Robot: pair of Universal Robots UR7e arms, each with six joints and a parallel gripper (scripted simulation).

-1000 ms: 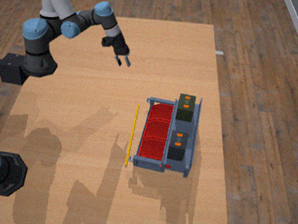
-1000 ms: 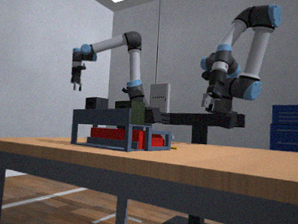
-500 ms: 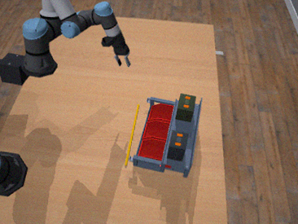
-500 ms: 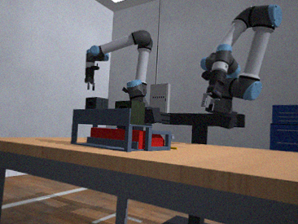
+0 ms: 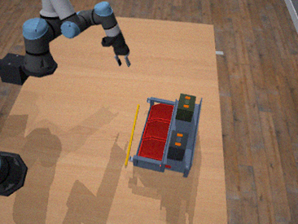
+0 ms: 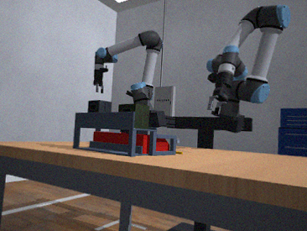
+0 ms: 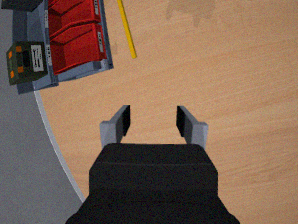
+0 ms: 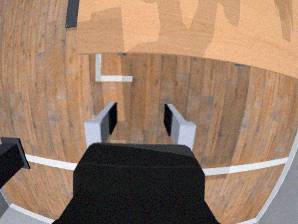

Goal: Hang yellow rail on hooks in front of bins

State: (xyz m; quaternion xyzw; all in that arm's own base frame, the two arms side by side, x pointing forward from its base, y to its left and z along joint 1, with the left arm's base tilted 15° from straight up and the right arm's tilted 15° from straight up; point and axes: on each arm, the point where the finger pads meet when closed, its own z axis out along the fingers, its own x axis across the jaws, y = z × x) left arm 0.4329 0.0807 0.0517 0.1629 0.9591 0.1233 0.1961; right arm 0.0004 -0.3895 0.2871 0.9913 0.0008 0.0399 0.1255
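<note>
My left hand is 300 mm to the left of the yellow rail, 210 mm above it and 60 mm short of it. From my left hand the other things lie so: dark box: 460 mm to the right, 270 mm ahead, 60 mm below; then grey-blue shelf: 330 mm to the right, 230 mm ahead, 150 mm below; then green box: 320 mm ahead, 240 mm to the right, 70 mm below.
</note>
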